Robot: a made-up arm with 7 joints. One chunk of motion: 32 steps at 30 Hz.
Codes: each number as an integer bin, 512 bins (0 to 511) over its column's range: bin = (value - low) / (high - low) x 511, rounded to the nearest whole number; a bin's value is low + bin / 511 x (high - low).
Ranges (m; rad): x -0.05..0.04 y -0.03..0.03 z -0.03..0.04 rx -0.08..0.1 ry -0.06..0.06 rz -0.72..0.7
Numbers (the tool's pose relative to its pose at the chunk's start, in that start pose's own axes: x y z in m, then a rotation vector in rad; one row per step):
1: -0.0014 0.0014 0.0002 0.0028 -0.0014 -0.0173
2: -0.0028 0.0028 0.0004 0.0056 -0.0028 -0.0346
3: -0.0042 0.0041 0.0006 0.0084 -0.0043 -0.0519
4: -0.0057 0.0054 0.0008 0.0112 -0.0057 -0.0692
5: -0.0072 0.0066 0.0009 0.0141 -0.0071 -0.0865
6: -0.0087 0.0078 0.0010 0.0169 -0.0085 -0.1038
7: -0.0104 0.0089 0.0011 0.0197 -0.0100 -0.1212
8: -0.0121 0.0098 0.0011 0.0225 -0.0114 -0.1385
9: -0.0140 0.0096 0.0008 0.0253 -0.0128 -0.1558
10: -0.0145 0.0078 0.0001 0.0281 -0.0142 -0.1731
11: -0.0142 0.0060 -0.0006 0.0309 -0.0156 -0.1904
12: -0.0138 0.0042 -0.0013 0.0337 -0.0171 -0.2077
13: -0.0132 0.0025 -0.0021 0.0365 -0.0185 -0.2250
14: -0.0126 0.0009 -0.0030 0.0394 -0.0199 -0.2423
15: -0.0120 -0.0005 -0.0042 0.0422 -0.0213 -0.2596
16: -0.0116 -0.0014 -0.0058 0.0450 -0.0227 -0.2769
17: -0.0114 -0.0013 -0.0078 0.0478 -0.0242 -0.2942
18: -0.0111 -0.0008 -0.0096 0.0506 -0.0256 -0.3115
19: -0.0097 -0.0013 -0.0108 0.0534 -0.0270 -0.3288
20: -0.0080 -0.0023 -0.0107 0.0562 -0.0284 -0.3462
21: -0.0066 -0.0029 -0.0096 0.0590 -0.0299 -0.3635
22: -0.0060 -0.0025 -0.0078 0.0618 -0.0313 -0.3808
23: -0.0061 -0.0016 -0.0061 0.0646 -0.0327 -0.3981
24: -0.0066 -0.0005 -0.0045 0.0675 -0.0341 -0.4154
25: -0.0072 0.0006 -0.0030 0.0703 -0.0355 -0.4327
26: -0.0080 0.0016 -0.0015 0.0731 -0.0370 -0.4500
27: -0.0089 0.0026 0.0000 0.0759 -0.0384 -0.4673
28: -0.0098 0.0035 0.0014 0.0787 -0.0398 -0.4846
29: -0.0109 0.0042 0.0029 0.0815 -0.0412 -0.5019
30: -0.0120 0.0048 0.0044 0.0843 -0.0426 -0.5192
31: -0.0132 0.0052 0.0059 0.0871 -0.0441 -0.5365
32: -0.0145 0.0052 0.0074 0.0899 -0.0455 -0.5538
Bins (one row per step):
1: 276 267 220 235 250 253
2: 268 279 222 243 244 247
3: 260 290 223 251 237 240
4: 252 301 225 259 231 234
5: 243 312 226 267 225 228
6: 234 322 226 275 219 222
7: 225 331 227 283 213 215
8: 215 339 227 291 207 209
9: 204 337 225 299 201 203
10: 202 322 220 307 195 197
11: 203 307 215 315 189 191
12: 206 291 210 323 183 184
13: 209 277 204 331 177 178
14: 212 263 197 339 171 172
15: 216 251 188 347 165 166
16: 218 244 177 355 159 159
17: 219 244 162 363 152 153
18: 221 249 149 371 146 147
19: 229 244 140 379 141 141
20: 238 236 141 387 135 135
21: 246 231 149 395 128 128
22: 250 234 162 403 122 122
23: 249 242 174 411 116 116
24: 246 251 186 419 110 110
25: 243 261 197 427 104 103
26: 238 269 208 435 98 97
27: 233 278 219 443 92 91
28: 228 285 229 451 86 85
29: 222 291 240 458 80 78
30: 216 296 251 466 74 72
31: 209 300 262 474 68 66
32: 202 300 273 482 62 60

